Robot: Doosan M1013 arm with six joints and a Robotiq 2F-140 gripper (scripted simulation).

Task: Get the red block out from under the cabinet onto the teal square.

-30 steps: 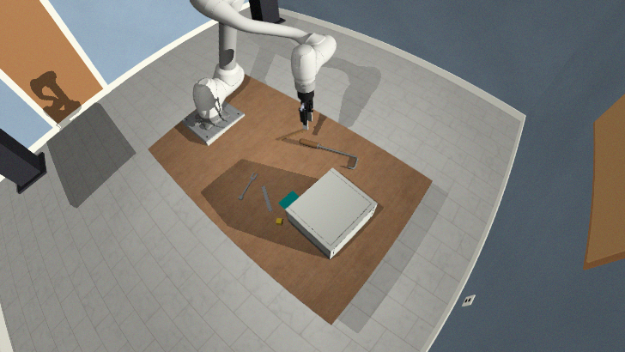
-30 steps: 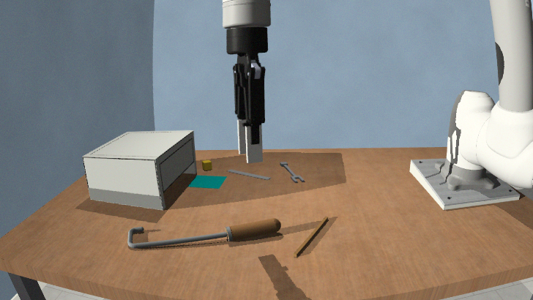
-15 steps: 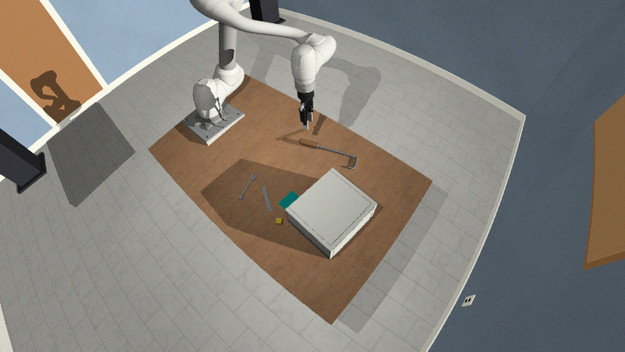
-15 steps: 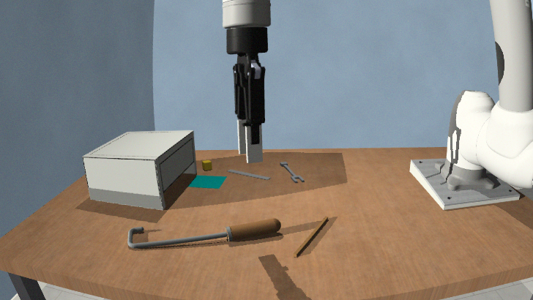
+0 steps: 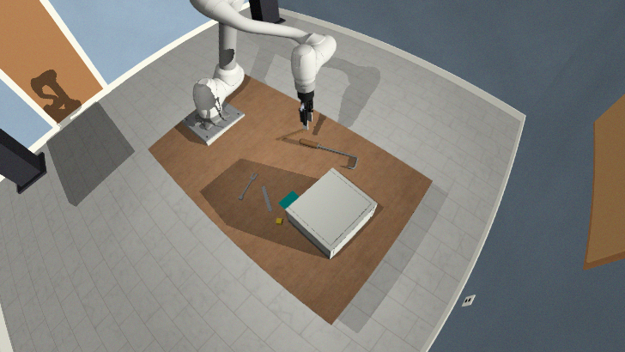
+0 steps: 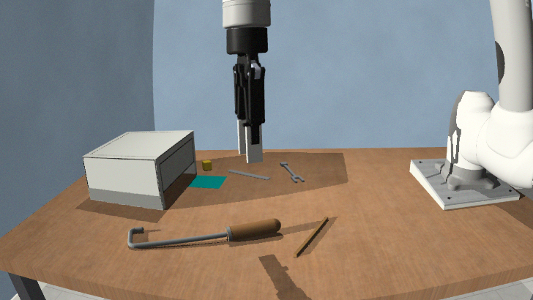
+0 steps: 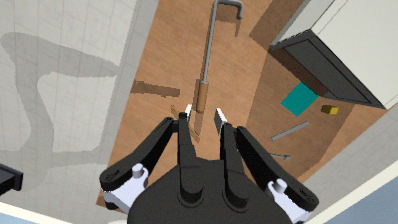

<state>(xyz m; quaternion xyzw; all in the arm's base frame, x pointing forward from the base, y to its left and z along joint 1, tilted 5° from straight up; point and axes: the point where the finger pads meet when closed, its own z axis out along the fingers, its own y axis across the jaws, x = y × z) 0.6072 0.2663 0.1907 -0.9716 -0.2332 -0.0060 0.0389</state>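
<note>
Right now my hand is 12 cm past the thin wooden stick, 1 cm to the left of it and 20 cm above it. Also, from my hand: flat grey bar (9 cm ahead, 38 cm to the right, 20 cm below); rod tool (12 cm ahead, 2 cm to the left, 19 cm below); teal square (20 cm ahead, 30 cm to the right, 20 cm below).
</note>
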